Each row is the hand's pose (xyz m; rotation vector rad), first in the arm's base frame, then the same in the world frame.
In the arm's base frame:
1: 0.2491 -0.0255 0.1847 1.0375 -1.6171 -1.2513
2: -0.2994 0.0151 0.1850 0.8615 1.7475 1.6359
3: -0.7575 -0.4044 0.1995 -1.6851 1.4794 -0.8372
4: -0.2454 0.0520 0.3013 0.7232 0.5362 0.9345
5: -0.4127 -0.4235 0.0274 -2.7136 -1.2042 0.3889
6: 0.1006 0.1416 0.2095 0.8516 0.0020 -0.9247
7: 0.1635 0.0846 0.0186 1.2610 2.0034 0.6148
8: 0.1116 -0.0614 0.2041 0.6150 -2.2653 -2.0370
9: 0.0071 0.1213 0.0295 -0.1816 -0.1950 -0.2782
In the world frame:
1: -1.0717 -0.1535 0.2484 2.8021 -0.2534 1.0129
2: -0.6563 -0.3441 -0.0577 2.2606 -0.6468 -2.0525
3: -0.0582 -0.4621 0.0621 -0.8704 -1.0850 -0.3486
4: -0.7454 -0.4388 -0.0279 -0.8150 -0.5714 2.9085
5: -0.2856 -0.1826 0.2001 0.1251 2.3392 1.3168
6: -1.0522 -0.2469 0.0447 1.0785 -0.3357 1.6831
7: -1.0290 -0.0406 0.0682 -1.3876 0.9631 1.7819
8: -0.9459 -0.2138 0.2149 3.0260 -0.0666 -0.4220
9: -0.9270 -0.1081 -0.0366 0.5668 -1.7153 1.6164

